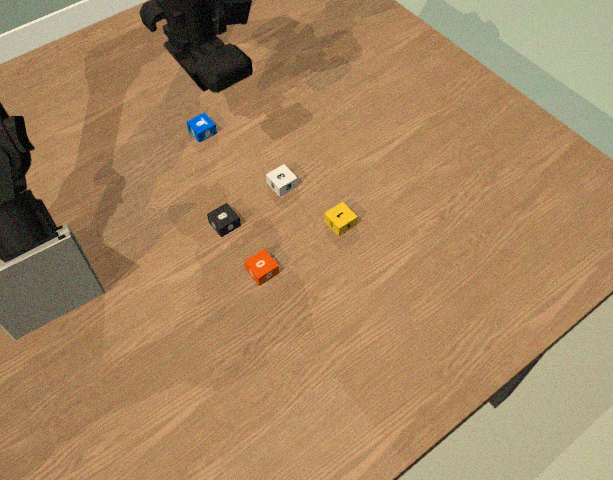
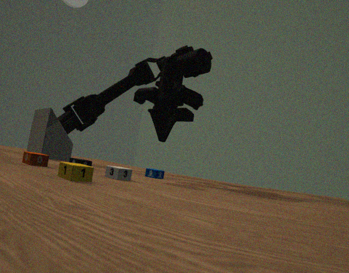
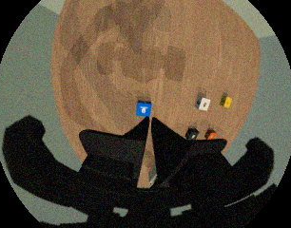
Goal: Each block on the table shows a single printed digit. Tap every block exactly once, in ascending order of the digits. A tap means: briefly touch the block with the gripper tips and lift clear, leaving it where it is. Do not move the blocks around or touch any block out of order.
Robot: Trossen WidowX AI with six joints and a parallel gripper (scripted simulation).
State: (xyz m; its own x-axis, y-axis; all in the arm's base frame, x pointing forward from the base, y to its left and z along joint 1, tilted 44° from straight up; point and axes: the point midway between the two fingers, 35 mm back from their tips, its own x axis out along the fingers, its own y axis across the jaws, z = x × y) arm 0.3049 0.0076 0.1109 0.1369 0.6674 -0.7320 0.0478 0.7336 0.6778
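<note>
My gripper tip is 80 mm above the blue block, 10 mm to the right of it and 10 mm past it. The rest, counted from my gripper tip: yellow block marked 1: 250 mm to the right, 80 mm below, 30 mm ahead; then black block: 150 mm to the right, 90 mm behind, 80 mm below; then white block marked 3: 150 mm to the right, 80 mm below, 20 mm ahead.
</note>
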